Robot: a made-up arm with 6 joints. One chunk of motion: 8 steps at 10 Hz.
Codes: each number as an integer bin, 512 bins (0 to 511) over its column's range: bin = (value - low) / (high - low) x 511, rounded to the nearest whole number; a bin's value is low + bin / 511 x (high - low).
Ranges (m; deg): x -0.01..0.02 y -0.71..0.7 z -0.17..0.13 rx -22..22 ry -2..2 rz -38..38
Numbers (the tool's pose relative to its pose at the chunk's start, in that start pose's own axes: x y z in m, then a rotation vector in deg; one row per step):
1: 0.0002 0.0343 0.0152 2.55 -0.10 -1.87
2: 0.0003 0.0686 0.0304 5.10 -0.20 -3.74
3: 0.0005 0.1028 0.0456 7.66 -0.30 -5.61
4: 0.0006 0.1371 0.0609 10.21 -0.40 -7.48
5: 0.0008 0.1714 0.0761 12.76 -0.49 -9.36
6: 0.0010 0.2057 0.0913 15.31 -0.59 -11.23
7: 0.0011 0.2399 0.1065 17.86 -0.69 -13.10
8: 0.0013 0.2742 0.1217 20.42 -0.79 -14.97
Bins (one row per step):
1: 174 270 315 285 243 243
2: 175 282 341 315 230 230
3: 179 295 367 344 217 218
4: 181 307 393 374 204 205
5: 184 319 419 404 193 193
6: 187 332 445 433 180 180
7: 189 344 471 463 167 167
8: 192 357 497 493 155 155

